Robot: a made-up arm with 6 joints.
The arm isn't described. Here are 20 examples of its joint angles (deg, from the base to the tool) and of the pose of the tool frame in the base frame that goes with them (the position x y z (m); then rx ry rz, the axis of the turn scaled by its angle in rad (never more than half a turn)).
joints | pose
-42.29 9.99 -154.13 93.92 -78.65 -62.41 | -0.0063 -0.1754 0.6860 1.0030 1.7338 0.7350
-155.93 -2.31 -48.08 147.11 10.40 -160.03 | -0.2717 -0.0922 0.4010 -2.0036 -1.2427 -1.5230
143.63 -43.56 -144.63 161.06 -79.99 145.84 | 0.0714 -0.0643 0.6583 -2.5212 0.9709 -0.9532
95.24 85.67 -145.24 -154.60 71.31 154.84 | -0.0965 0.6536 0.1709 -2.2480 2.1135 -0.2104
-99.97 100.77 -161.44 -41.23 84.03 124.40 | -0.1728 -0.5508 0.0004 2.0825 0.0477 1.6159
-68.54 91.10 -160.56 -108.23 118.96 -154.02 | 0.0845 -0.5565 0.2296 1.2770 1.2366 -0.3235
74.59 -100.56 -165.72 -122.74 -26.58 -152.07 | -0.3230 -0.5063 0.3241 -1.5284 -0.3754 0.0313
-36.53 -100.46 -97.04 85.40 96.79 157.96 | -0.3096 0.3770 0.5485 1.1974 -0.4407 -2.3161
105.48 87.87 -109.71 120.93 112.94 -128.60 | -0.2915 0.4629 0.0487 2.7293 0.9542 -0.0738
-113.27 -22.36 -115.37 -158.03 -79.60 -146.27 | 0.0398 -0.0717 0.6368 1.0767 2.1979 1.8044
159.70 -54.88 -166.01 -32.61 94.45 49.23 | 0.3785 -0.0956 0.7759 2.3492 0.2131 -0.7461
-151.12 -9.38 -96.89 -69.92 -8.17 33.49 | -0.1418 -0.2568 0.8076 -2.1425 -0.9220 -0.2865
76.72 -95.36 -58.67 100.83 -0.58 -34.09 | 0.0297 -0.2776 0.5964 -2.6673 0.6019 1.0830
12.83 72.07 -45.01 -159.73 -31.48 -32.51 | 0.1055 0.1067 0.1746 -2.2279 -0.6715 -1.7172
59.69 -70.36 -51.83 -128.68 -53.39 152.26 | -0.2431 -0.0540 0.5200 2.2802 -0.9876 0.4549
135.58 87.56 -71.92 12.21 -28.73 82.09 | -0.3448 0.3684 -0.0437 0.8971 -0.6624 0.2148
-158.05 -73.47 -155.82 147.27 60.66 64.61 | 0.5589 0.1864 0.6199 0.6612 -2.2735 -0.9620
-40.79 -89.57 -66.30 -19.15 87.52 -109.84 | -0.1797 0.1180 0.6080 -0.4267 -0.7280 0.9945
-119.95 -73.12 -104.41 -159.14 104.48 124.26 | 0.2163 0.4160 0.7214 1.2457 -0.3443 -1.5670
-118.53 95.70 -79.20 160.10 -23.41 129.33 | -0.1026 -0.1235 -0.0165 0.6341 -0.7853 -1.4147
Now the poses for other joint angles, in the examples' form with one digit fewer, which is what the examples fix.
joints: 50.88 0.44 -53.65 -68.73 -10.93 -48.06
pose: 0.073 0.367 0.544 0.895 -0.868 2.796
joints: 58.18 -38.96 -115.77 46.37 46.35 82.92
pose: -0.047 -0.059 0.921 2.012 0.006 -1.309
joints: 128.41 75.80 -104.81 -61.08 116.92 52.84
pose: -0.205 0.420 0.073 -0.383 -1.596 1.854
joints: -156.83 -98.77 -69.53 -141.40 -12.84 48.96
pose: 0.250 -0.028 0.538 -1.848 0.593 0.423
